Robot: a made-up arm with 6 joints.
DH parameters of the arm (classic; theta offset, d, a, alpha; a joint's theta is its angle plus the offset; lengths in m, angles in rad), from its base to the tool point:
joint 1: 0 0.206 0 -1.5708
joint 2: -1.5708 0 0.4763 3.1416
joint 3: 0 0 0 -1.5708
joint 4: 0 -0.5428 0 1.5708
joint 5: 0 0.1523 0 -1.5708
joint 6: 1.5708 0 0 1.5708
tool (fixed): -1.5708 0 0 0
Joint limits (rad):
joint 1: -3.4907..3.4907
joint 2: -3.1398..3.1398
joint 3: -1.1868..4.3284
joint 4: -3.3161..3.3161
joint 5: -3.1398..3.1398
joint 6: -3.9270..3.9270
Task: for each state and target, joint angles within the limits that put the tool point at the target. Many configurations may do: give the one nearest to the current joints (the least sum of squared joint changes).
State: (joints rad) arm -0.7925 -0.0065 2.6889 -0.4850 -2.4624 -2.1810
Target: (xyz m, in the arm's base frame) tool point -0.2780 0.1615 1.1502
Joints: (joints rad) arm -0.9163 -0.0162 2.2747 -0.6390 -2.4624 -2.1810
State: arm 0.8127 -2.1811 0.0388 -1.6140 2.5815 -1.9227
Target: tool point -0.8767 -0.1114 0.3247
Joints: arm 0.1576 -2.0301 0.7550 -1.7527 2.5815 -1.9227
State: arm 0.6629 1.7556 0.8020 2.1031 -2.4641 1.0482
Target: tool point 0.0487 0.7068 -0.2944
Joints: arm 1.3521 1.5584 0.2054 2.3387 -2.4641 1.0482
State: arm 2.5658 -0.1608 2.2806 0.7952 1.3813 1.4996
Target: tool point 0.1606 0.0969 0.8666
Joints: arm 3.0335 0.7176 3.0964 0.7284 1.3813 1.4996
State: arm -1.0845 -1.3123 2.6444 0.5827 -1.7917 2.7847
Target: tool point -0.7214 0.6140 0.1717
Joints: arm -0.8482 -1.1646 2.2666 0.4802 -1.7917 2.7847
